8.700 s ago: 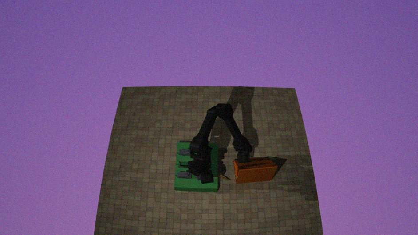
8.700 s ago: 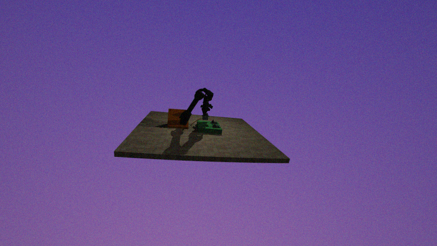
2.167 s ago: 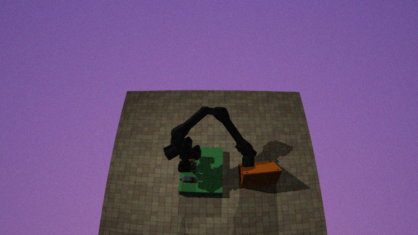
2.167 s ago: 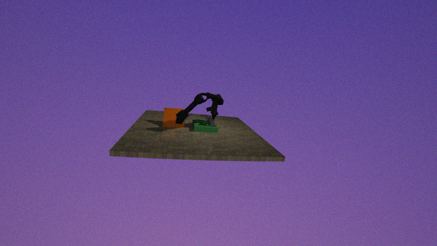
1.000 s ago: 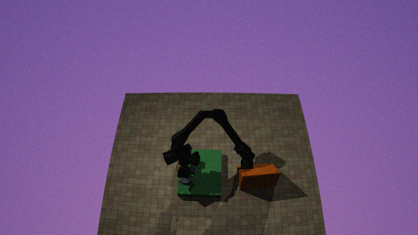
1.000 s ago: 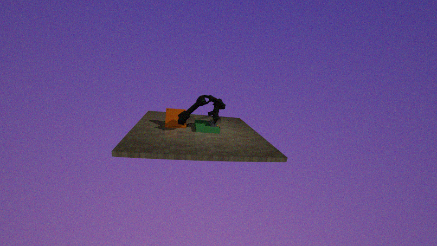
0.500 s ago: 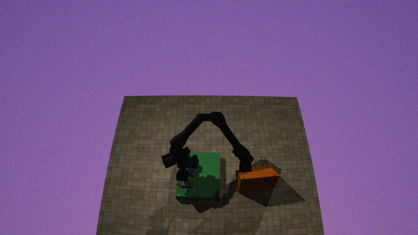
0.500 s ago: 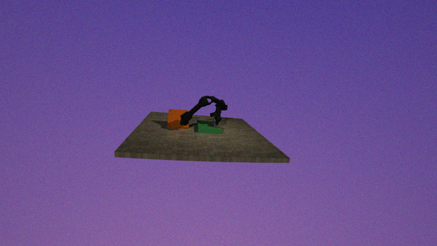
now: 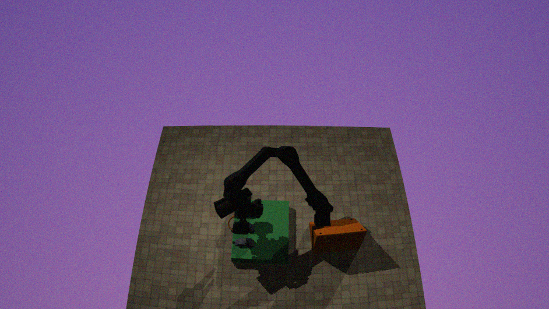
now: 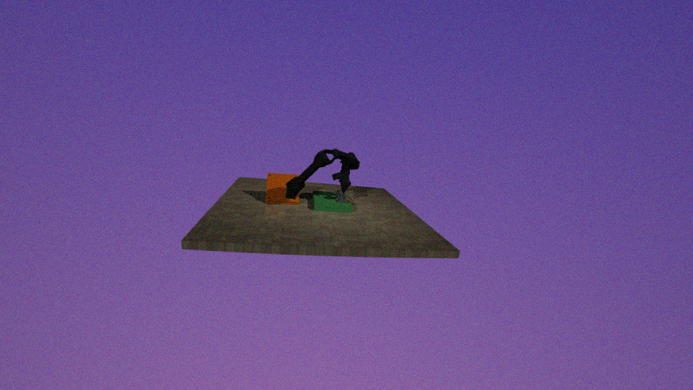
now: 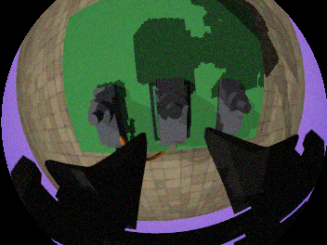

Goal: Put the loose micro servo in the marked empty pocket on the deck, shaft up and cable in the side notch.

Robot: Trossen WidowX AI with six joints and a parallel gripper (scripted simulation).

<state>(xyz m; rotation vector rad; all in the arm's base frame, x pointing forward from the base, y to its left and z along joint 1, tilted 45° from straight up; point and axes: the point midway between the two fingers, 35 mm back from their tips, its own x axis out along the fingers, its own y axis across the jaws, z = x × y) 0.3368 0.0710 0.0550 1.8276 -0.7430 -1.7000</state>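
My gripper tip is 110 mm past the green deck and 70 mm above it.
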